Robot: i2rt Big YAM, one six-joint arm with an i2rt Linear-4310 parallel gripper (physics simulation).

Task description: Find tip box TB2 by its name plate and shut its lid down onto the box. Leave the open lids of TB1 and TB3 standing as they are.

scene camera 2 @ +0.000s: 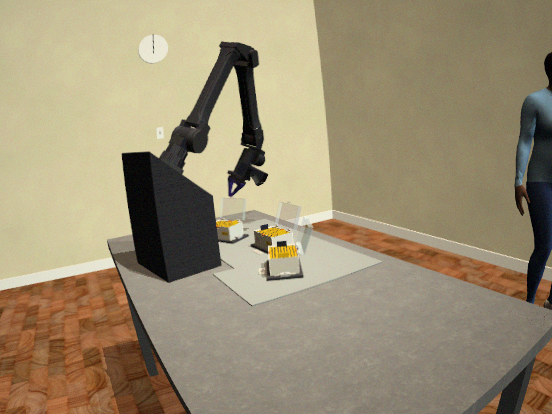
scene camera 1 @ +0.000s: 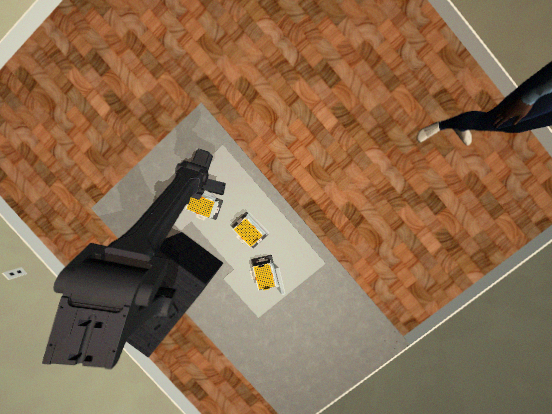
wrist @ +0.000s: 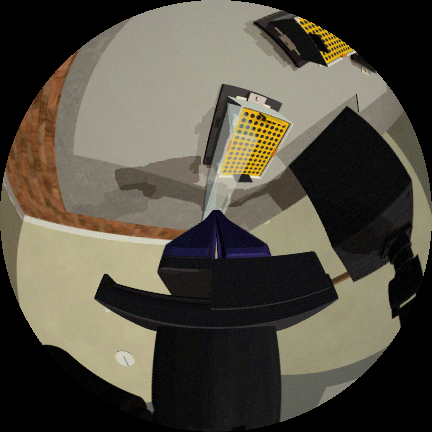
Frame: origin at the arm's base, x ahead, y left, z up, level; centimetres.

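Where they show: gripper, between the fingertips: [scene camera 2: 229, 196] [wrist: 215, 215]; arm's base, origin of its link: [scene camera 2: 166, 170] [wrist: 395, 239].
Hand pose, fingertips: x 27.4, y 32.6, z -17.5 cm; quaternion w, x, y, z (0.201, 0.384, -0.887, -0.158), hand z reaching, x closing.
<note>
Things, the pixels of their top centre, and the offset from my fingertips. Level surfaces: height alone.
- TB2, centre of its top: [wrist: 258, 154] [scene camera 2: 223, 219] [scene camera 1: 198, 205] dx -5.0, dy -6.1, dz -7.7 cm
- middle box, centre of its top: [scene camera 2: 269, 230] [scene camera 1: 245, 234] dx +6.1, dy -29.0, dz -8.5 cm
- nearest box, centre of its top: [scene camera 2: 278, 249] [scene camera 1: 261, 277] dx +1.1, dy -50.4, dz -8.5 cm
- pale mat, height of its surface: dz -15.1 cm
- grey table, height of its surface: dz -15.4 cm
TB2 [scene camera 1: 201, 206] [scene camera 2: 230, 231] [wrist: 255, 145] is the white box with a yellow tip rack at the far end of the row; its name plate is not readable now. Its clear lid [scene camera 2: 233, 208] [wrist: 215, 197] stands open. My gripper [scene camera 2: 231, 194] [wrist: 215, 215] is shut and empty, fingertips close to the lid's upper edge; I cannot tell whether they touch. In scene camera 1 the arm hides the fingers. The middle box [scene camera 1: 248, 231] [scene camera 2: 272, 238] [wrist: 330, 42] and the nearest box [scene camera 1: 264, 276] [scene camera 2: 284, 264] are TB1 and TB3, which is which unclear; their lids stand open.
The boxes are on a pale mat [scene camera 1: 300, 260] [scene camera 2: 345, 262] on a grey table [scene camera 1: 320, 345] [scene camera 2: 325, 340]. A tall black block [scene camera 1: 197, 257] [scene camera 2: 175, 225] [wrist: 355, 185] stands by the arm's base. A person [scene camera 1: 520, 107] [scene camera 2: 542, 140] stands beyond the table.
</note>
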